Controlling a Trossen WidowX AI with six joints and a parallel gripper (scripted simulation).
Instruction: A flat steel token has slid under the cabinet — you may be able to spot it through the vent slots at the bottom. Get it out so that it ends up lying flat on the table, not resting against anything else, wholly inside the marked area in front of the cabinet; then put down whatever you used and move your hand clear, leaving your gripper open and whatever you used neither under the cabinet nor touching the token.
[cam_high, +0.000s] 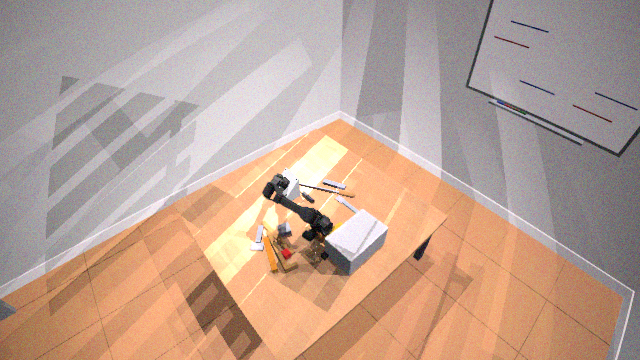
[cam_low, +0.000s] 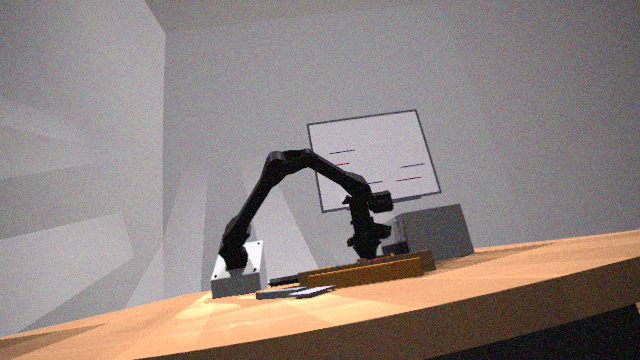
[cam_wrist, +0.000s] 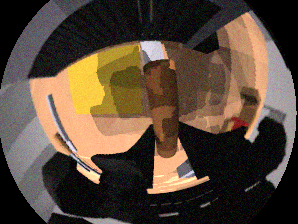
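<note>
Right now my gripper tip is 150 mm past the grey block, 120 mm to the left of it and 10 mm below it. The rest, counted from my gripper tip: orange bar: 60 mm behind, 280 mm to the right; then thin wooden stick: 140 mm behind, 190 mm to the right, 10 mm below; then red block: 210 mm to the right, 10 mm above.
</note>
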